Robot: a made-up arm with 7 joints. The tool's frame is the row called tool.
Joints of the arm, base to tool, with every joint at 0 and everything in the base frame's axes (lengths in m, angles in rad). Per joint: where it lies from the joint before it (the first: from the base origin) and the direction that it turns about. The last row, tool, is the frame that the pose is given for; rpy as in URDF.
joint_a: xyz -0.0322 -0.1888 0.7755 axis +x
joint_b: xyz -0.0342 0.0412 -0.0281 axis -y
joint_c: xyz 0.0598 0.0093 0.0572 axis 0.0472 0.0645 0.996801
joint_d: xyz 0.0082 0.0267 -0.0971 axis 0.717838 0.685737 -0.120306
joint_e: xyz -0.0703 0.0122 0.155 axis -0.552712 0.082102 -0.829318
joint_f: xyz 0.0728 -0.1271 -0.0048 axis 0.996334 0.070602 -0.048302
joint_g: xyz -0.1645 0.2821 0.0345 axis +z
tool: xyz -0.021 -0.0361 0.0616 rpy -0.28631 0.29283 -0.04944
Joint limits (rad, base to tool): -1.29..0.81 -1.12..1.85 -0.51..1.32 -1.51..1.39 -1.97..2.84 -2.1..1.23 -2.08..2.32
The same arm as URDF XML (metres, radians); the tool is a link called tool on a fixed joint. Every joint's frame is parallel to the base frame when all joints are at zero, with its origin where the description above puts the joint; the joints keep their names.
<robot name="arm">
<joint name="joint_a" type="revolute"><parent link="base"/><child link="link1"/><origin xyz="-0.0322 -0.1888 0.7755"/><axis xyz="1 0 0"/><limit lower="-1.29" upper="0.81"/></joint>
<joint name="joint_b" type="revolute"><parent link="link1"/><child link="link2"/><origin xyz="-0.0342 0.0412 -0.0281"/><axis xyz="0 -1 0"/><limit lower="-1.12" upper="1.85"/></joint>
<joint name="joint_c" type="revolute"><parent link="link2"/><child link="link3"/><origin xyz="0.0598 0.0093 0.0572"/><axis xyz="0.0472 0.0645 0.996801"/><limit lower="-0.51" upper="1.32"/></joint>
<joint name="joint_d" type="revolute"><parent link="link3"/><child link="link4"/><origin xyz="0.0082 0.0267 -0.0971"/><axis xyz="0.717838 0.685737 -0.120306"/><limit lower="-1.51" upper="1.39"/></joint>
<joint name="joint_e" type="revolute"><parent link="link4"/><child link="link5"/><origin xyz="-0.0703 0.0122 0.155"/><axis xyz="-0.552712 0.082102 -0.829318"/><limit lower="-1.97" upper="2.84"/></joint>
<joint name="joint_f" type="revolute"><parent link="link5"/><child link="link6"/><origin xyz="0.0728 -0.1271 -0.0048"/><axis xyz="0.996334 0.070602 -0.048302"/><limit lower="-2.1" upper="1.23"/></joint>
<joint name="joint_g" type="revolute"><parent link="link6"/><child link="link7"/><origin xyz="-0.1645 0.2821 0.0345"/><axis xyz="0 0 1"/><limit lower="-2.08" upper="2.32"/></joint>
<joint name="tool_fixed" type="fixed"><parent link="link7"/><child link="tool"/><origin xyz="-0.021 -0.0361 0.0616" rpy="-0.2863 0.2928 -0.0494"/></joint>
<link name="base"/>
<link name="link1"/>
<link name="link2"/>
<link name="link3"/>
<link name="link4"/>
<link name="link5"/>
<link name="link6"/>
<link name="link7"/>
<link name="tool"/>
</robot>

